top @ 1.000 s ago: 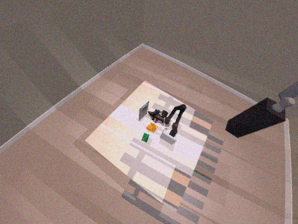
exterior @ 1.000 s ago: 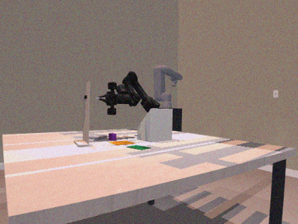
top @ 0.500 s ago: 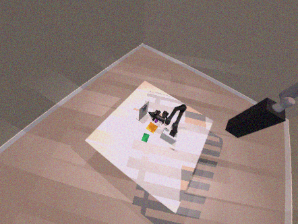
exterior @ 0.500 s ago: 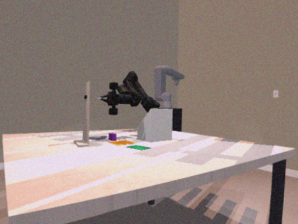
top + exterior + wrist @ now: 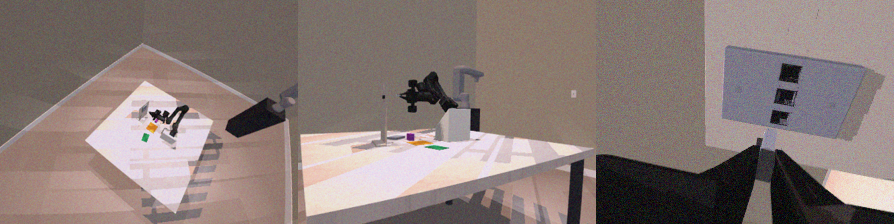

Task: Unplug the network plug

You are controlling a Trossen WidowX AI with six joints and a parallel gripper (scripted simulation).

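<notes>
My gripper tip is now 11 cm past the orange square, 4 cm to the right of it and 27 cm above it. From my gripper tip the other things lie so: grey patch: 5 cm behind, 17 cm to the right, 26 cm below; network plug: right at my gripper tip; green patch: 12 cm behind, 20 cm to the left, 27 cm below.
</notes>
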